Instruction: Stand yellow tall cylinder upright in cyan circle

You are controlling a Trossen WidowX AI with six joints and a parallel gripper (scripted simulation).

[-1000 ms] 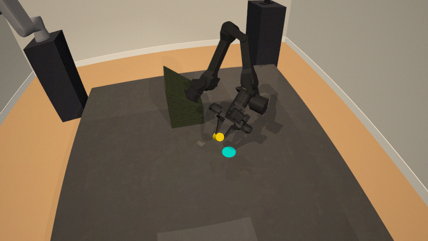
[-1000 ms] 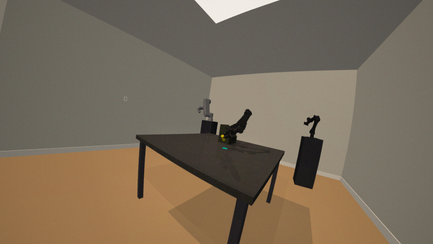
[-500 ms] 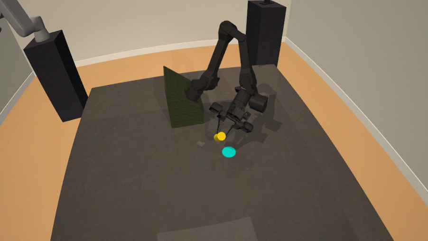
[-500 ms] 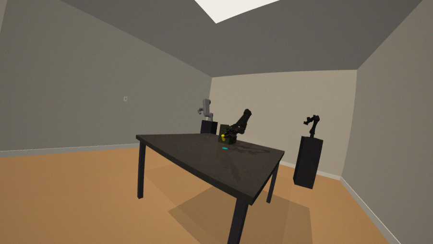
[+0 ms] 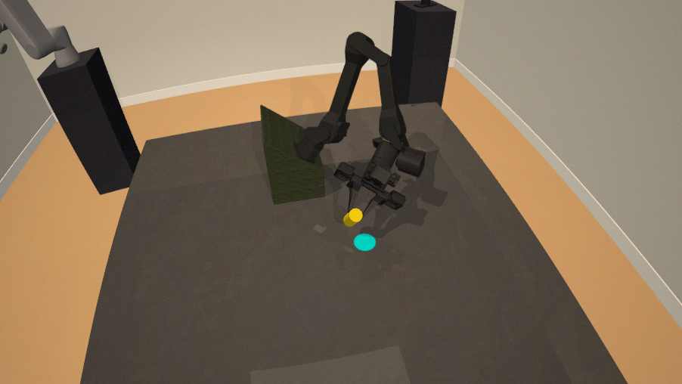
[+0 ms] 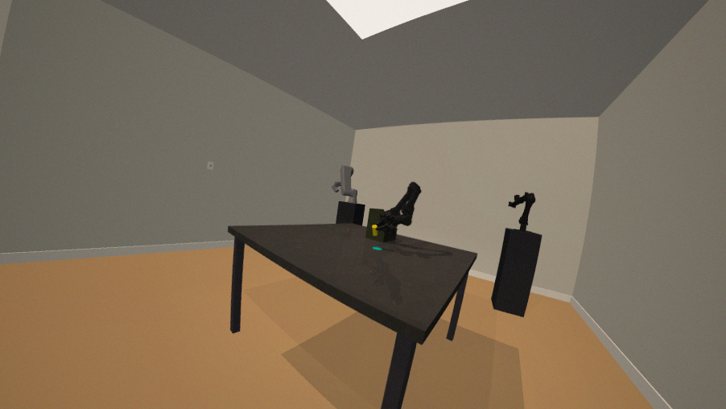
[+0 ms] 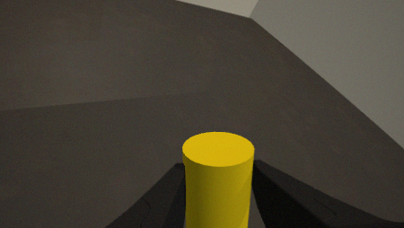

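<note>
Now: gripper tip 130 mm above the cyan circle, 40 mm to the right of it and 10 mm past it. From my gripper tip the other things lie so: yellow tall cylinder (20 mm below, 10 mm behind).
</note>
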